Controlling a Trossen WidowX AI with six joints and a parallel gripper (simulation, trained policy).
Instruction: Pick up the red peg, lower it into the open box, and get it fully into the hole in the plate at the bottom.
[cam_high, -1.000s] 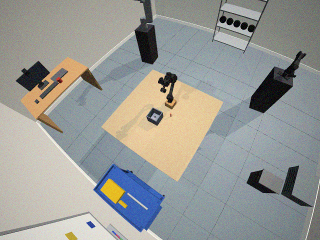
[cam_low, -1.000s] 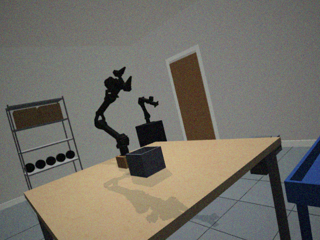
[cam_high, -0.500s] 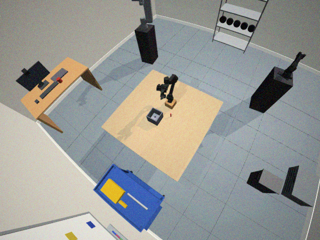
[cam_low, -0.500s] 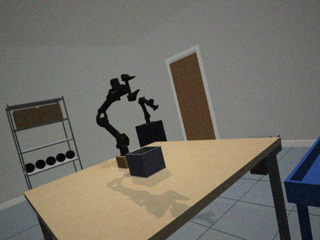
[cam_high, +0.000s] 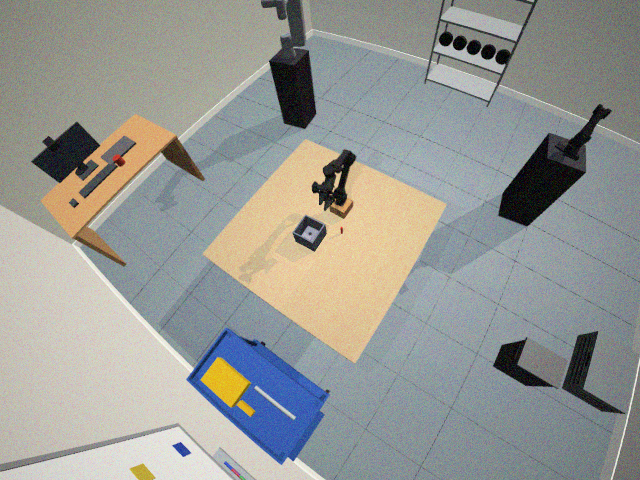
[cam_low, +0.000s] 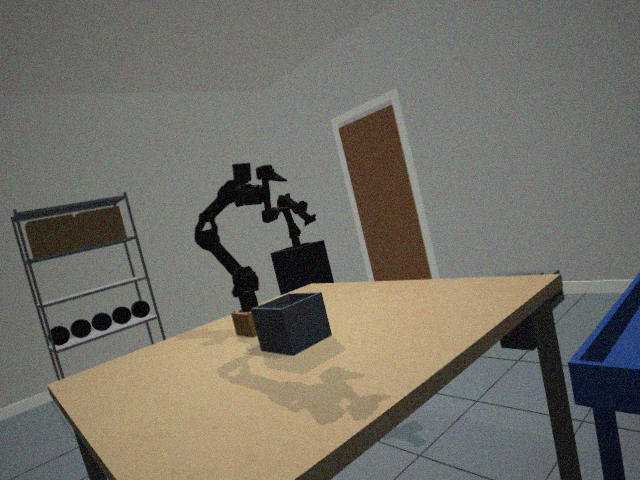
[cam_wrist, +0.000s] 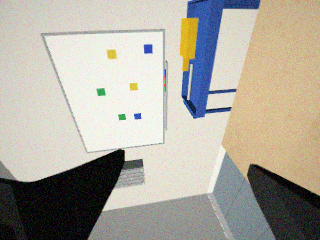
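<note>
Now: the red peg 120 mm behind my gripper tip, 60 mm to the left of it and 420 mm below it. Also, from my gripper tip: grey plate (10 mm ahead, 130 mm to the right, 410 mm below).
</note>
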